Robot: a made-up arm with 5 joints. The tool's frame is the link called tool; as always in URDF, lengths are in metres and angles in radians. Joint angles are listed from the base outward. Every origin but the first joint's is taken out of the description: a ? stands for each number. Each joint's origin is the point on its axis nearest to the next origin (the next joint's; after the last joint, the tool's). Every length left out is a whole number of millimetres.
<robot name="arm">
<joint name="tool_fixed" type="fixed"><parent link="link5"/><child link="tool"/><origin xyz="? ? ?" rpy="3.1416 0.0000 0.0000"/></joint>
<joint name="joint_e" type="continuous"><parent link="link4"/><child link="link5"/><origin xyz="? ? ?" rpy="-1.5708 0.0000 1.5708"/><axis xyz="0 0 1"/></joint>
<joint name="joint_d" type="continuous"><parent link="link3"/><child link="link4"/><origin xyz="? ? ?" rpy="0.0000 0.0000 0.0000"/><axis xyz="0 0 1"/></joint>
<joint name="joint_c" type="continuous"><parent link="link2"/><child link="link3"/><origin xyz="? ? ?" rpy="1.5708 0.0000 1.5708"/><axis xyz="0 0 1"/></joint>
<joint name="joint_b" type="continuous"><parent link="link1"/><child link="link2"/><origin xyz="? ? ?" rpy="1.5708 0.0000 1.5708"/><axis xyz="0 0 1"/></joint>
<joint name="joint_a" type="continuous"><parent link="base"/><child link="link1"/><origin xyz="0.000 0.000 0.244" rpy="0.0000 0.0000 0.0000"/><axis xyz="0 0 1"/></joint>
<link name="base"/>
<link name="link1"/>
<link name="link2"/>
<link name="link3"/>
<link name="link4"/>
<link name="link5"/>
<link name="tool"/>
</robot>
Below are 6 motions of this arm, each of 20 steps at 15 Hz.
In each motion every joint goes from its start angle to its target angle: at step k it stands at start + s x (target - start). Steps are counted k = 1, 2, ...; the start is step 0. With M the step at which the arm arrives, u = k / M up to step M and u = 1 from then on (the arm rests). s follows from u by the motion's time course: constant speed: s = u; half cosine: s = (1 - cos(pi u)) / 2; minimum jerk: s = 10 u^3 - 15 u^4 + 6 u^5.
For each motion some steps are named. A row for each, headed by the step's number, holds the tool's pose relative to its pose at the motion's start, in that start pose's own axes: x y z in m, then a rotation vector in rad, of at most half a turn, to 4 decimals.
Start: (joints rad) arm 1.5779 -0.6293 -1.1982 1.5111 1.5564
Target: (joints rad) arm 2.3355 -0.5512 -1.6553 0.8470 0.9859
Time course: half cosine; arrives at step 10
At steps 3, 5, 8, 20:
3: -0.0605 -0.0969 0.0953 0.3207 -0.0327 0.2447
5: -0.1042 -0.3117 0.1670 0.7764 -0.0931 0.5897
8: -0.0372 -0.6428 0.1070 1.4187 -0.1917 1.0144
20: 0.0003 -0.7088 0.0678 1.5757 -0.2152 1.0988

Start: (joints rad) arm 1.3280 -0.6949 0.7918 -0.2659 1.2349
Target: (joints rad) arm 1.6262 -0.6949 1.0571 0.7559 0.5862
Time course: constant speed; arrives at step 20
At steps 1, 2, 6, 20:
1: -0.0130 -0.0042 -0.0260 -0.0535 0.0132 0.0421
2: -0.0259 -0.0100 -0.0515 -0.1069 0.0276 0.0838
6: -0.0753 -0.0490 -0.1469 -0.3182 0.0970 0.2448
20: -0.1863 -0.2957 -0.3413 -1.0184 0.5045 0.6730

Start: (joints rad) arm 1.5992 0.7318 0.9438 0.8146 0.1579
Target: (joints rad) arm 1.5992 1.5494 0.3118 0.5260 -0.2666
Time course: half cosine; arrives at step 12
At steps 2, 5, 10, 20:
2: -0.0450 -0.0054 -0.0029 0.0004 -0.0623 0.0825
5: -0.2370 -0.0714 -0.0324 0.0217 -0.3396 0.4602
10: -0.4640 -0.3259 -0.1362 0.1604 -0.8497 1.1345
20: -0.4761 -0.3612 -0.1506 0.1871 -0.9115 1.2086

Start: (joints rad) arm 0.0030 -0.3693 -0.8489 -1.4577 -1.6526
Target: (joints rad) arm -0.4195 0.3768 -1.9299 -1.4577 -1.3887
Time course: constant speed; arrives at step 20
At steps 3, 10, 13, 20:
3: 0.0375 0.0003 -0.0563 -0.1345 0.1316 -0.0721
10: 0.0766 -0.0135 -0.2119 -0.4872 0.4384 -0.1499
13: 0.0695 -0.0263 -0.2807 -0.6520 0.5626 -0.1410
20: 0.0013 -0.0734 -0.4193 -1.0537 0.8146 -0.0136

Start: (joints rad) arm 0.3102 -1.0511 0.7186 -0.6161 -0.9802
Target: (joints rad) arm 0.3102 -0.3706 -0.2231 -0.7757 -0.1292
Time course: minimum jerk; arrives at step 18
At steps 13, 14, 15, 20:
13: 0.1187 -0.0278 0.2449 -0.0679 -1.1217 -0.8830
14: 0.1125 -0.0385 0.2736 -0.0446 -1.1997 -0.9522
15: 0.1064 -0.0465 0.2939 -0.0264 -1.2540 -1.0010
20: 0.0999 -0.0537 0.3113 -0.0093 -1.3010 -1.0434

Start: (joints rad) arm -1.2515 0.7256 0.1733 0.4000 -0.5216
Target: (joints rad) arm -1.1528 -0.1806 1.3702 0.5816 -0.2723
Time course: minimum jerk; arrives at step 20
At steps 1, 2, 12, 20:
1: 0.0004 -0.0001 -0.0002 0.0000 0.0019 -0.0008
2: 0.0033 -0.0005 -0.0017 0.0002 0.0141 -0.0058
12: 0.2325 -0.1556 -0.2413 0.0529 1.0185 -0.6778
20: 0.2591 -0.3147 -0.3823 0.1390 1.3857 -1.1092

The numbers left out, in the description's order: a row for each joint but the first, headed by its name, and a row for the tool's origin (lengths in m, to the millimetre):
tool: -0.078 -0.329 0.000
joint_e: 0.048 0.108 0.000
joint_d: 0.024 -0.015 0.000
joint_c: 0.265 -0.012 0.000
joint_b: -0.201 0.067 0.000

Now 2 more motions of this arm.
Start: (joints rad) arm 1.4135 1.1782 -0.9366 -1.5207 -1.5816
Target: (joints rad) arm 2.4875 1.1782 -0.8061 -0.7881 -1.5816
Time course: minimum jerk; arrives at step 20
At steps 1, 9, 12, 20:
1: 0.0000 -0.0004 0.0004 0.0021 -0.0003 -0.0004
9: -0.0399 -0.1890 0.0828 0.7526 -0.1370 -0.1110
12: -0.0921 -0.3394 0.0612 1.2596 -0.2579 -0.1643
20: -0.1661 -0.4857 -0.0505 1.8369 -0.4303 -0.2008

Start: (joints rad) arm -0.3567 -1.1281 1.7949 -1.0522 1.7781
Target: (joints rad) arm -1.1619 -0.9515 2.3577 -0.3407 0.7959
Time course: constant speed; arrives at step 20
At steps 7, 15, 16, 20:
7: -0.1170 -0.0960 -0.1916 -0.7036 0.1189 0.3061
15: -0.2478 -0.3214 -0.1731 -1.4282 0.5917 0.6088
16: -0.2618 -0.3436 -0.1506 -1.5078 0.6755 0.6370
20: -0.3061 -0.3965 -0.0306 -1.7912 1.0632 0.7154

